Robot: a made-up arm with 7 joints. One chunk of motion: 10 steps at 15 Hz.
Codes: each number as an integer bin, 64 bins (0 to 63) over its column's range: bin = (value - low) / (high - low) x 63, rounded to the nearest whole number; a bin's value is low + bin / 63 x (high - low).
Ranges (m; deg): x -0.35..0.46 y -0.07..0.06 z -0.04..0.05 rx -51..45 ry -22..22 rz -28..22
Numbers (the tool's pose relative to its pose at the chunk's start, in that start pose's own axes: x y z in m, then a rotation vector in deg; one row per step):
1: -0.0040 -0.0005 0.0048 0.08 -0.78 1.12
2: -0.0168 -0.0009 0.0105 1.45 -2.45 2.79
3: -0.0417 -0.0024 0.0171 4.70 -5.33 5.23
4: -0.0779 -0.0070 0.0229 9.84 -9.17 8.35
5: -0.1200 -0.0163 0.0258 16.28 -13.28 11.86
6: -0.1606 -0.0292 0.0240 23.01 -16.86 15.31
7: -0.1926 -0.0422 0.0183 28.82 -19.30 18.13
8: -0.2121 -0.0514 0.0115 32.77 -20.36 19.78
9: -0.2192 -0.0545 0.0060 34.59 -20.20 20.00
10: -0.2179 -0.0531 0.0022 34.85 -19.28 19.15
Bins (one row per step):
1: 27 34 31 34 30 37
2: 26 33 35 34 28 39
3: 24 33 40 37 24 42
4: 21 31 44 40 18 46
5: 18 26 46 44 12 50
6: 15 20 45 49 7 55
7: 12 13 41 52 4 58
8: 11 9 36 55 2 60
9: 10 8 32 56 3 60
10: 10 8 30 56 4 59

